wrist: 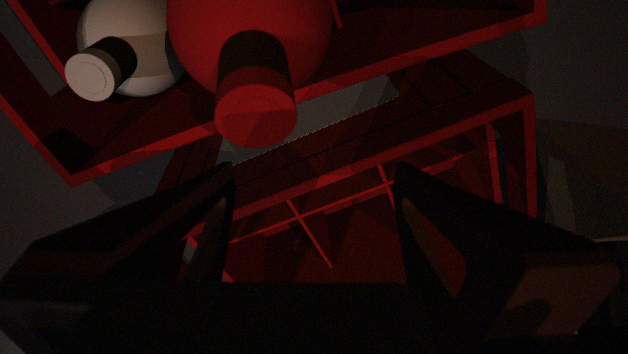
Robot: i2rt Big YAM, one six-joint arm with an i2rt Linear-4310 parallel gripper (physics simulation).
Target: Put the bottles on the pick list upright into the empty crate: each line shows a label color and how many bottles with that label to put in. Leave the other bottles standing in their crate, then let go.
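Seen in the pictures: gripper, fingertip midpoint: (314, 175); arm's base at its link origin: (604, 245).
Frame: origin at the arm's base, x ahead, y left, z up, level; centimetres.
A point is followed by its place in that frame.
Note:
My gripper (314, 175) @(x 32.7, y -18.0, z 10.0 cm) is open, with nothing between its fingers. A red bottle (250, 45) @(x 34.8, y -22.6, z 8.9 cm) with a dark neck and red cap stands in the upper red crate (420, 62) @(x 27.1, y -20.6, z 4.6 cm), its cap just above and to the left of the gap between the fingertips. A white bottle (150, 65) @(x 42.0, y -19.1, z -0.4 cm) with a pale cap stands in the same crate to its left. Another red crate (450, 130) @(x 24.7, y -16.8, z 4.6 cm) with thin dividers lies lower in the view, behind and between the fingers; part of it is hidden by the gripper. The bottles' labels and the pick list do not show.
The near rim of the upper crate crosses the view above the fingertips. The lower crate's rim and right corner post stand to the right, close beyond the right finger. A grey surface (580, 75) @(x 0.4, y -14.2, z -12.9 cm) shows at the right. The view is dark.

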